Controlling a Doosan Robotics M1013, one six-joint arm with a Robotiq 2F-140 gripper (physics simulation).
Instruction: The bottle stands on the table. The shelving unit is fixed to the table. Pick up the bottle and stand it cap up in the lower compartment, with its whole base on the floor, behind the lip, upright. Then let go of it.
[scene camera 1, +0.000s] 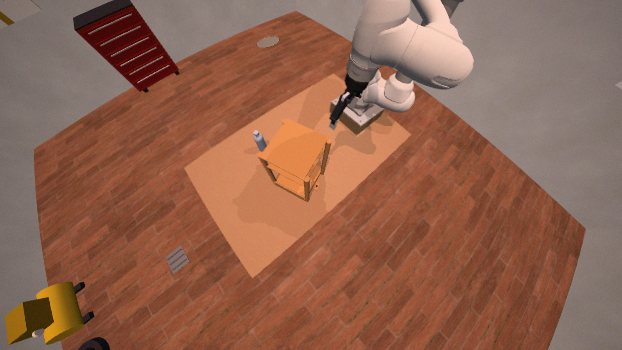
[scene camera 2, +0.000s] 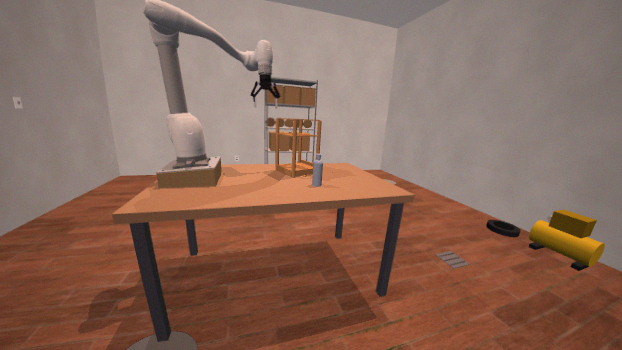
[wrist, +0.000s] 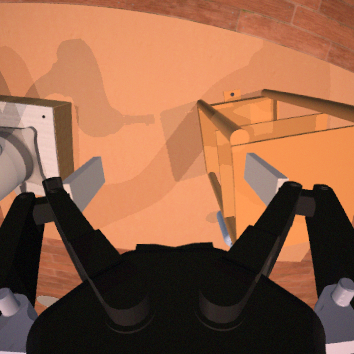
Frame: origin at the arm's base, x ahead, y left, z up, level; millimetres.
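Seen in the pictures: gripper, fingertip midpoint: (scene camera 1: 341, 117) (scene camera 2: 266, 107) (wrist: 173, 166); arm's base, link origin: (scene camera 1: 357, 104) (scene camera 2: 193, 163) (wrist: 15, 154).
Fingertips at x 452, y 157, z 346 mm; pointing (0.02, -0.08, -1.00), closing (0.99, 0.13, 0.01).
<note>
Offsets run from my fingertips to a thing's top centre. Level surfaces: height alone.
The blue-grey bottle @[246 mm ahead, 389 mm right, 256 mm down] (scene camera 1: 259, 141) (scene camera 2: 317, 172) stands upright, cap up, on the table @[446 mm down] (scene camera 1: 215, 175) (scene camera 2: 240, 195), beside the shelving unit. In the wrist view a small part of the bottle (wrist: 224, 229) shows past the unit's edge; the rest is hidden. The orange wooden shelving unit @[215 mm ahead, 61 mm right, 65 mm down] (scene camera 1: 296, 149) (scene camera 2: 294, 150) (wrist: 295, 170) stands on the table, with corner posts, a top board and a low lipped floor. My gripper (scene camera 1: 333, 125) (scene camera 2: 265, 104) (wrist: 173, 166) is wide open and empty, pointing down. It hangs high above the table, between the robot base and the unit, apart from the bottle.
The robot base stands on a block (scene camera 1: 356, 120) (scene camera 2: 189, 177) (wrist: 62, 145) at one end of the table. A tall storage rack (scene camera 2: 266, 112) stands behind the table. A red drawer cabinet (scene camera 1: 127, 45) and a yellow compressor (scene camera 1: 62, 312) (scene camera 2: 565, 242) stand on the room floor.
</note>
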